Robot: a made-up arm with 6 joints. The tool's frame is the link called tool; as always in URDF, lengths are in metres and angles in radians. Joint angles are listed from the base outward.
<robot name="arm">
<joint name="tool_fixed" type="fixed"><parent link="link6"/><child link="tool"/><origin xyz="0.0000 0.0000 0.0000" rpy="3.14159 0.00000 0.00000"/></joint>
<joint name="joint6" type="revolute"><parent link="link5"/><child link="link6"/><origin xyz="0.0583 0.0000 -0.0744"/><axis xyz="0 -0.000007 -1"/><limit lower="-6.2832" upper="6.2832"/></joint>
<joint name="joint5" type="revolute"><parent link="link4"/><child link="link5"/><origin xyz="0.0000 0.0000 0.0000"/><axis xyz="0 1 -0.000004"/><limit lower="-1.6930" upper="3.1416"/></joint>
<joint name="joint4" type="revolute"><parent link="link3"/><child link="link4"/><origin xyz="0.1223 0.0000 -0.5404"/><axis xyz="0 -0.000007 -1"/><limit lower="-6.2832" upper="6.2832"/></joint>
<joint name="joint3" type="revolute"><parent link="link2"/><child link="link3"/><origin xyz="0.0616 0.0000 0.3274"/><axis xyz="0 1 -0.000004"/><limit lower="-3.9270" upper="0.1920"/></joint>
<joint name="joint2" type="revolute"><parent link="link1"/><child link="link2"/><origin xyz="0.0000 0.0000 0.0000"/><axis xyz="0 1 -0.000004"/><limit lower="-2.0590" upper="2.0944"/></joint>
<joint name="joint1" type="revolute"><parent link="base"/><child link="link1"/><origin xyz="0.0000 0.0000 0.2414"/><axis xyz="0 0 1"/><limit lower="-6.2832" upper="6.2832"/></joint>
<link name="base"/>
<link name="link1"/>
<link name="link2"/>
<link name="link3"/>
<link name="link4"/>
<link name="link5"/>
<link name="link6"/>
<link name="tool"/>
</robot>
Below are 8 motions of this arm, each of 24 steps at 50 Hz.
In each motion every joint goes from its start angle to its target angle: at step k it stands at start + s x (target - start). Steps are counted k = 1, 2, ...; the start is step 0. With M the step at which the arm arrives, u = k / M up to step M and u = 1 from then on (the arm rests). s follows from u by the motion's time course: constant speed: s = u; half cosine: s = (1 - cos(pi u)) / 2; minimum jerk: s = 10 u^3 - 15 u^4 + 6 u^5.
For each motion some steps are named. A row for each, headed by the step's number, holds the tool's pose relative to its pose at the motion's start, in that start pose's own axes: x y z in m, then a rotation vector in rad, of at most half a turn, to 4 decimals.
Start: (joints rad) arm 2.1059 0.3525 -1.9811 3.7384 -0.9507 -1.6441
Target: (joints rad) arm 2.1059 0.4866 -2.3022 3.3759 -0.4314 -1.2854
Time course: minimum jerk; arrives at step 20
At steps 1, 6, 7, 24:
1: 0.0000 -0.0001 0.0000 0.0008 0.0003 0.0001
6: -0.0002 -0.0163 -0.0012 0.1087 0.0414 0.0091
7: -0.0004 -0.0236 -0.0022 0.1577 0.0566 0.0124
24: -0.0079 -0.1014 -0.0292 0.6966 0.1011 0.0107

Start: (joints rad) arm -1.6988 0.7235 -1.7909 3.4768 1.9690 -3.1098
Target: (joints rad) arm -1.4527 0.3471 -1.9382 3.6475 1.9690 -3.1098
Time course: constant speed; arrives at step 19
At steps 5, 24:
5: 0.0319 -0.0773 0.0844 -0.0528 0.1102 0.0884
24: 0.1983 -0.2514 0.3052 -0.2541 0.3854 0.3583

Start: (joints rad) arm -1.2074 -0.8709 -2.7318 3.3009 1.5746 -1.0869
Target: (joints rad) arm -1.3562 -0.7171 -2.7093 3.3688 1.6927 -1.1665
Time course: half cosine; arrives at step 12
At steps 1, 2, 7, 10, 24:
1: -0.0007 0.0011 -0.0027 -0.0015 -0.0005 -0.0007
2: -0.0027 0.0042 -0.0108 -0.0060 -0.0018 -0.0029
7: -0.0220 0.0313 -0.1029 -0.0560 -0.0199 -0.0319
10: -0.0294 0.0401 -0.1532 -0.0827 -0.0320 -0.0511
24: -0.0308 0.0415 -0.1643 -0.0886 -0.0349 -0.0557

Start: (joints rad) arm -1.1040 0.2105 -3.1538 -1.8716 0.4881 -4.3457
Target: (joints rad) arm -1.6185 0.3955 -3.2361 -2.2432 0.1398 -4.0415
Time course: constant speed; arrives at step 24
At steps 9, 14, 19, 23, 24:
9: -0.0533 0.0314 0.0006 0.1310 0.0372 -0.2060
14: -0.0801 0.0586 0.0033 0.1932 0.0336 -0.3261
19: -0.1031 0.0924 0.0075 0.2441 0.0142 -0.4491
23: -0.1178 0.1238 0.0117 0.2750 -0.0116 -0.5490
24: -0.1209 0.1322 0.0129 0.2811 -0.0194 -0.5741

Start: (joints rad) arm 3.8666 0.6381 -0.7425 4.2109 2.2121 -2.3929
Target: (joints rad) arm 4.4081 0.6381 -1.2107 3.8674 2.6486 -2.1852
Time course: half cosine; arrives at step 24
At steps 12, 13, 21, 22, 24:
12: -0.0475 -0.2191 -0.0249 0.3262 0.0872 0.5682
13: -0.0467 -0.2491 -0.0320 0.3617 0.1012 0.6455
21: -0.0053 -0.4266 -0.0888 0.5373 0.2048 1.1256
22: -0.0014 -0.4355 -0.0923 0.5446 0.2113 1.1513
24: 0.0019 -0.4427 -0.0952 0.5503 0.2167 1.1723

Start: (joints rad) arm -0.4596 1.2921 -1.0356 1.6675 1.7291 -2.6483
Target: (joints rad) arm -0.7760 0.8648 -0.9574 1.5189 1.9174 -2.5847
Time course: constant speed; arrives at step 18
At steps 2, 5, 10, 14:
2: 0.0299 0.0056 -0.0051 0.0058 0.0339 -0.0333
5: 0.0747 0.0112 -0.0157 0.0141 0.0809 -0.0842
10: 0.1479 0.0130 -0.0403 0.0266 0.1487 -0.1712
14: 0.2043 0.0072 -0.0654 0.0351 0.1933 -0.2421

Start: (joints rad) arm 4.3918 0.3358 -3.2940 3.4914 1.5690 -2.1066
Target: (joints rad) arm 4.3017 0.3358 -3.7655 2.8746 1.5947 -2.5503
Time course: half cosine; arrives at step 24
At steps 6, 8, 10, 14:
6: -0.0097 -0.0235 0.0387 0.1148 -0.0493 -0.0460
8: -0.0159 -0.0418 0.0647 0.1987 -0.0791 -0.0812
10: -0.0225 -0.0648 0.0934 0.2987 -0.1083 -0.1245
14: -0.0343 -0.1195 0.1491 0.5208 -0.1505 -0.2252

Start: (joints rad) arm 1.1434 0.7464 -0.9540 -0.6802 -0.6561 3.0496
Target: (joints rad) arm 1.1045 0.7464 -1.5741 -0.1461 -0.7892 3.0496
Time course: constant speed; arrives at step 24
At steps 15, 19, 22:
15: -0.1703 -0.1839 -0.0182 0.4169 -0.3800 0.1419
19: -0.2157 -0.2267 -0.0400 0.5164 -0.4932 0.1830
22: -0.2489 -0.2563 -0.0605 0.5874 -0.5810 0.2146

